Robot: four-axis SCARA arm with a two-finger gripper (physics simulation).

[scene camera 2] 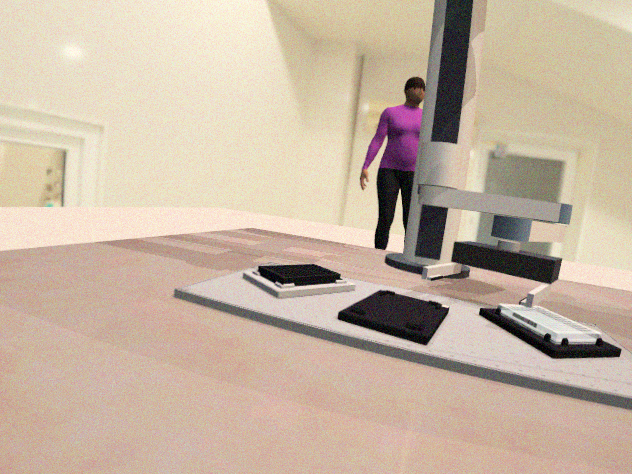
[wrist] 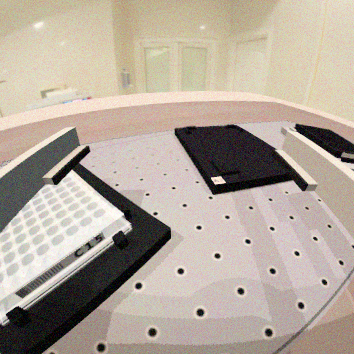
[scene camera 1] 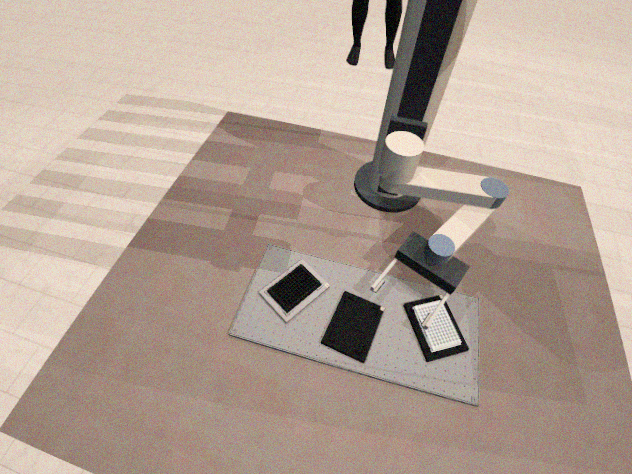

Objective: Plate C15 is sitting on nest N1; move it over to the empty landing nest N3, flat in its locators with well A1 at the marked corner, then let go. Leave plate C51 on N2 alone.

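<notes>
Plate C15 point(scene camera 1: 444, 331) point(scene camera 2: 556, 325) point(wrist: 55, 215), white with clear wells, sits on black nest N1 point(scene camera 1: 449, 353) point(scene camera 2: 587, 351) point(wrist: 145, 240) at the right in both scene views. The empty black nest N3 point(scene camera 1: 353, 326) point(scene camera 2: 393, 315) point(wrist: 235, 157) lies in the middle, with a small white mark point(scene camera 1: 382, 308) point(wrist: 218, 180) at one corner. Black plate C51 point(scene camera 1: 294, 287) point(scene camera 2: 298, 273) sits on the pale nest N2 point(scene camera 1: 273, 302) point(scene camera 2: 306, 292) at the left. My gripper point(scene camera 1: 401, 305) point(scene camera 2: 475, 287) point(wrist: 179, 137) is open and empty, above the board. One finger overlaps plate C15 in the first scene view and the wrist view; the other is off toward N3's side.
The perforated grey board point(scene camera 1: 306, 331) point(scene camera 2: 245, 308) point(wrist: 225, 275) carries all three nests. The arm's column point(scene camera 2: 449, 163) rises behind it. A person in a purple top point(scene camera 2: 403, 137) stands behind the column.
</notes>
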